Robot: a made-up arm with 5 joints.
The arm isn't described. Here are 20 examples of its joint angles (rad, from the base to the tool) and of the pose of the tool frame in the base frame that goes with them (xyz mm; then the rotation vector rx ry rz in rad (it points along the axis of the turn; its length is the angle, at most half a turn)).
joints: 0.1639 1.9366 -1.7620 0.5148 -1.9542
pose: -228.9 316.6 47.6 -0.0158 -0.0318 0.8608
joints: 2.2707 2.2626 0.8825 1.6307 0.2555
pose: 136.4 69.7 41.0 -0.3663 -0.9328 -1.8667
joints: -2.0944 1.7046 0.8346 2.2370 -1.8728
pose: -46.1 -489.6 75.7 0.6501 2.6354 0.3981
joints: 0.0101 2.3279 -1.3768 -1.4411 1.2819
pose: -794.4 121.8 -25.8 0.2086 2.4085 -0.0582
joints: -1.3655 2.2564 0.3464 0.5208 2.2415
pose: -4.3 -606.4 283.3 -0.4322 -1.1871 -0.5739
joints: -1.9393 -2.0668 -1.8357 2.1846 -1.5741
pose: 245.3 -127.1 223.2 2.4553 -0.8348 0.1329
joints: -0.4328 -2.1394 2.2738 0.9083 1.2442
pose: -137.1 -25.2 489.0 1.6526 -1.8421 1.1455
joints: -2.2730 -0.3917 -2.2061 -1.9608 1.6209
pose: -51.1 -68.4 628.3 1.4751 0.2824 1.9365
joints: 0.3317 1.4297 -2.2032 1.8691 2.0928
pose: -218.9 231.6 234.7 1.9019 -0.5842 -0.3341
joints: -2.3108 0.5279 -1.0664 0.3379 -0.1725
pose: -44.8 -273.6 288.1 0.0535 0.4308 -2.9599
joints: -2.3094 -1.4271 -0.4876 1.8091 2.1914
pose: 236.2 -272.5 192.2 0.4219 -0.2311 -0.6918
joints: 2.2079 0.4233 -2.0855 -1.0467 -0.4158
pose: 700.9 254.0 513.1 0.0158 -0.7659 0.2377
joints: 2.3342 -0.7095 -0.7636 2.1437 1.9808
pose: 199.3 292.2 219.6 0.3235 0.7123 1.0380
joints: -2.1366 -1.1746 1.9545 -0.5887 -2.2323
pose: 229.8 103.2 435.9 0.9930 -0.0410 1.1681
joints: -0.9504 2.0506 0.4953 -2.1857 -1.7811
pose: -575.5 -557.3 -52.7 0.0796 1.9786 -0.7179
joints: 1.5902 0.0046 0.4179 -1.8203 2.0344
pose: 13.0 511.3 720.9 1.5965 -0.5478 1.6058
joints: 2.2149 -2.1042 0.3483 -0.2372 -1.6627
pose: 205.5 246.3 -110.5 -1.5084 0.1957 1.9323
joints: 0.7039 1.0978 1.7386 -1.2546 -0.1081
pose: -765.0 377.5 229.5 0.8174 1.8078 2.3959
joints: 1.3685 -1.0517 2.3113 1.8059 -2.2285
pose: 5.7 303.7 160.0 0.4866 1.3065 0.8830
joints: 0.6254 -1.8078 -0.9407 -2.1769 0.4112
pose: 124.6 -146.7 21.5 0.3762 -0.3942 -1.0487
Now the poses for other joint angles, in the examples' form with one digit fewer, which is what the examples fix.
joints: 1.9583 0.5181 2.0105 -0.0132 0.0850
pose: 97 656 139 -0.044 0.548 2.275
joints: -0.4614 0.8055 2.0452 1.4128 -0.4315
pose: -390 36 132 2.054 0.666 -0.808
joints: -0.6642 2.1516 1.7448 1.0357 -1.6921
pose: -211 -177 266 -2.499 -0.261 -0.489
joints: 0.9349 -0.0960 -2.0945 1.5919 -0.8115
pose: -215 180 195 -0.221 1.607 0.330
